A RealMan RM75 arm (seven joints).
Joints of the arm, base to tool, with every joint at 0 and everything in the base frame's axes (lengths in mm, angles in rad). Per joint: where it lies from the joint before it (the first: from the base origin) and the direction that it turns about. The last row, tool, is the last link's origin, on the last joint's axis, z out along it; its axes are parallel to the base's.
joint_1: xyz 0 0 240.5 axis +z
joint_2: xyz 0 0 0 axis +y
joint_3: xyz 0 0 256 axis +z
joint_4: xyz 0 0 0 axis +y
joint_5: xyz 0 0 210 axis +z
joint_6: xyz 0 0 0 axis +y
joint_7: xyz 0 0 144 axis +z
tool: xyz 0 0 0
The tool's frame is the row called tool.
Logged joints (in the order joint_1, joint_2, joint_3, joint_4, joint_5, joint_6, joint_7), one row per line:
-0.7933, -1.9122, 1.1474, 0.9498, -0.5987, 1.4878, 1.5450
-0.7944, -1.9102, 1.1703, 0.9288, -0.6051, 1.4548, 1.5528
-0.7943, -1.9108, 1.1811, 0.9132, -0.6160, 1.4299, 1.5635
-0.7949, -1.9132, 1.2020, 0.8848, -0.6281, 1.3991, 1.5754
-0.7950, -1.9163, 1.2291, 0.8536, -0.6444, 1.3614, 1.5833
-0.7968, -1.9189, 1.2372, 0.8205, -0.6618, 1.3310, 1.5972
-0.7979, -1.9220, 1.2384, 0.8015, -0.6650, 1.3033, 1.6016
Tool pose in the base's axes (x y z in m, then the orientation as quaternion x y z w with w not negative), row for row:
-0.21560, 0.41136, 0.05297, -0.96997, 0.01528, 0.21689, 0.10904
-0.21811, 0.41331, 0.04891, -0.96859, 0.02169, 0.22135, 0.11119
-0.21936, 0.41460, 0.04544, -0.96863, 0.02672, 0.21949, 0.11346
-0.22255, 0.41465, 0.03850, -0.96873, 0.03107, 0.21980, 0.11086
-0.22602, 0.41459, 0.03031, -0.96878, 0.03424, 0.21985, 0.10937
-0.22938, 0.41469, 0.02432, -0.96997, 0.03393, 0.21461, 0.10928
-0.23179, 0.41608, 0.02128, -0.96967, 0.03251, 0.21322, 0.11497
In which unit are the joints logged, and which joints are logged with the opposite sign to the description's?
The joints are logged in radians. Opposite sign: joint_6.
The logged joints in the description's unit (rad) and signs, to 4 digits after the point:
-0.7933, -1.9122, 1.1474, 0.9498, -0.5987, -1.4878, 1.5450
-0.7944, -1.9102, 1.1703, 0.9288, -0.6051, -1.4548, 1.5528
-0.7943, -1.9108, 1.1811, 0.9132, -0.6160, -1.4299, 1.5635
-0.7949, -1.9132, 1.2020, 0.8848, -0.6281, -1.3991, 1.5754
-0.7950, -1.9163, 1.2291, 0.8536, -0.6444, -1.3614, 1.5833
-0.7968, -1.9189, 1.2372, 0.8205, -0.6618, -1.3310, 1.5972
-0.7979, -1.9220, 1.2384, 0.8015, -0.6650, -1.3033, 1.6016

